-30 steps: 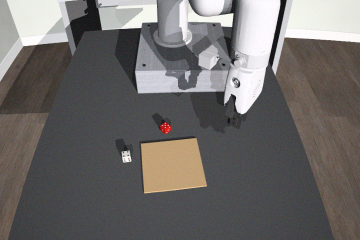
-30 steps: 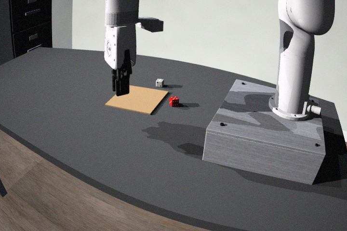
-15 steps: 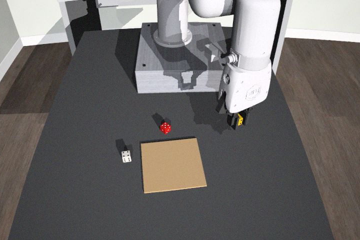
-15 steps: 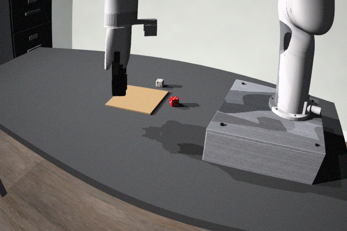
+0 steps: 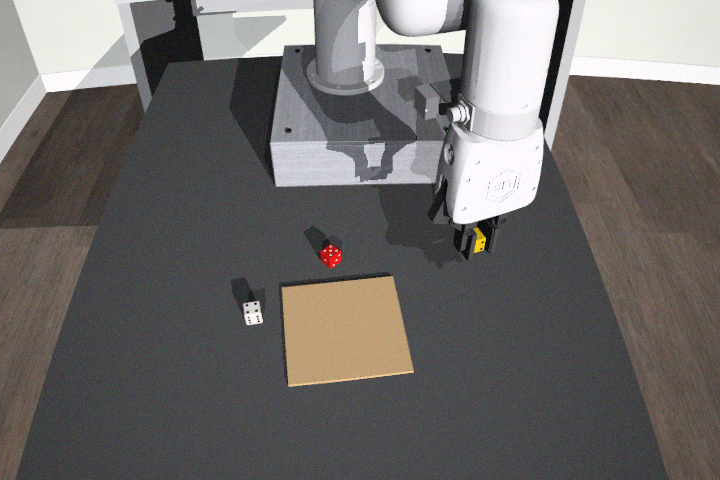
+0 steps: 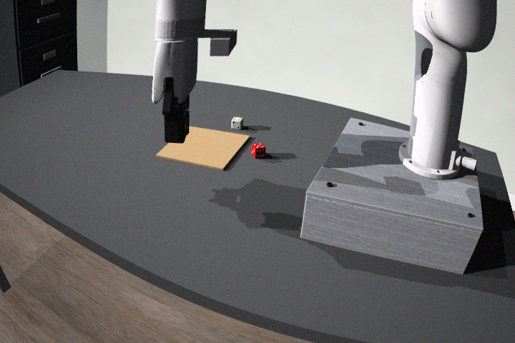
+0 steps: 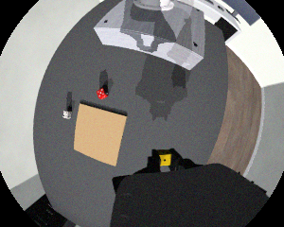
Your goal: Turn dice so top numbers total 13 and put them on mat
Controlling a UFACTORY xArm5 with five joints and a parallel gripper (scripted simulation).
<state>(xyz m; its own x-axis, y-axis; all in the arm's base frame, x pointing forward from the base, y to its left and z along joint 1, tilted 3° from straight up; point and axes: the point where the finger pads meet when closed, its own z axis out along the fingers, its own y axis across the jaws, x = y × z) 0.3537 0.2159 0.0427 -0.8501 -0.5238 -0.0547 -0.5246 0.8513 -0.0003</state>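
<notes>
Right now the yellow die is 10 mm below my hand. Round my hand: red die: 30 mm behind, 170 mm to the right, 100 mm below; then tan mat: 70 mm ahead, 140 mm to the right, 110 mm below; then white die: 70 mm ahead, 250 mm to the right, 100 mm below.
</notes>
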